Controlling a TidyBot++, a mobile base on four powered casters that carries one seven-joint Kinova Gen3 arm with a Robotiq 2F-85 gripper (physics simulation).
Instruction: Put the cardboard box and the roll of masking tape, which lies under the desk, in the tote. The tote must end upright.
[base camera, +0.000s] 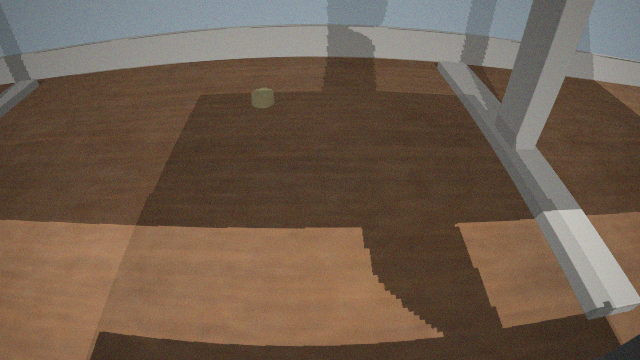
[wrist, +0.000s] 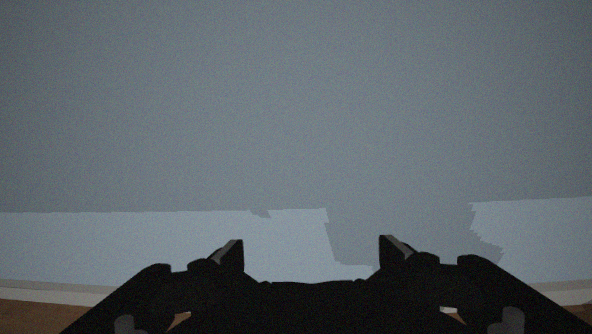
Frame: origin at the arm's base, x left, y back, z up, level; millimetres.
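Where they show: gripper, between the fingertips: (wrist: 310, 252).
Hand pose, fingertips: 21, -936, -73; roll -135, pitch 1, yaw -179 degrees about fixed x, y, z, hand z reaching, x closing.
Note:
Each offset is from my fingertips to the centre of the thing, as dx, dy, dz. "pt": to the spot under its first point.
The roll of masking tape @(+69, +216, -312) (base camera: 262, 98), pale yellow, sits on the floor under the desk in the base camera view, left of the middle and toward the back wall. It does not show in the wrist view. My gripper (wrist: 310, 252) is open and empty in the wrist view, with the blue-grey wall in front of it. The gripper does not show in the base camera view, so its distance to the tape cannot be told. The cardboard box and the tote do not show in either view.
A grey desk leg @(pt -391, +408, -187) (base camera: 539, 95) rises from a long foot bar (base camera: 565, 220) on the right. The end of another foot bar (base camera: 17, 96) shows at the far left. A white baseboard (base camera: 280, 44) (wrist: 50, 296) runs along the wall behind. Shadows cross the wooden floor.

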